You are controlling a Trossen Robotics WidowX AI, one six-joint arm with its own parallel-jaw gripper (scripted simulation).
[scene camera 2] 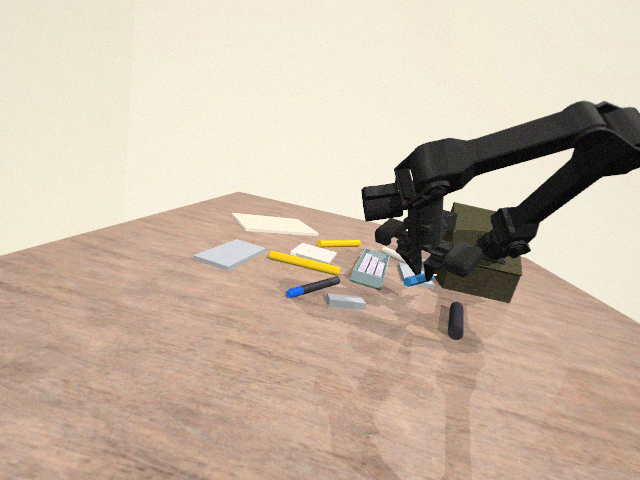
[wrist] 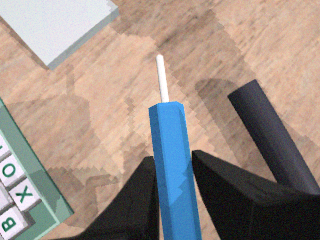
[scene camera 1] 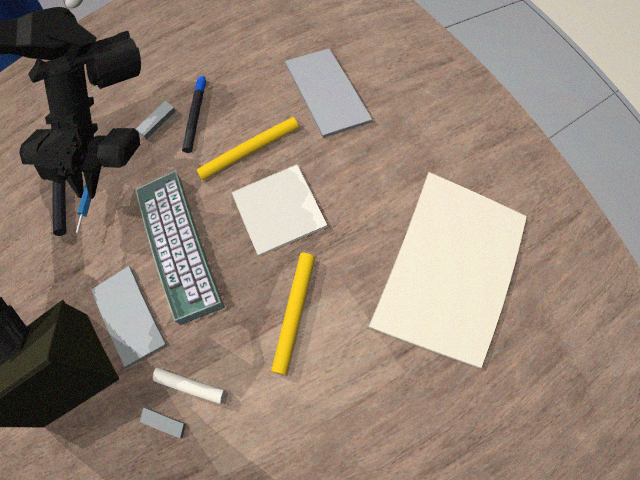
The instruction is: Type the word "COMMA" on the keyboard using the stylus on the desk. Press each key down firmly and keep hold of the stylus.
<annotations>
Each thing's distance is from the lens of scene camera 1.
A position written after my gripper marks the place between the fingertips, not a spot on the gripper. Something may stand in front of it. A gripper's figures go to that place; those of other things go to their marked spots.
my gripper (scene camera 1: 87, 196): 0.72 m
blue-capped marker (scene camera 1: 187, 147): 0.74 m
grey plate (scene camera 1: 135, 333): 0.67 m
</annotations>
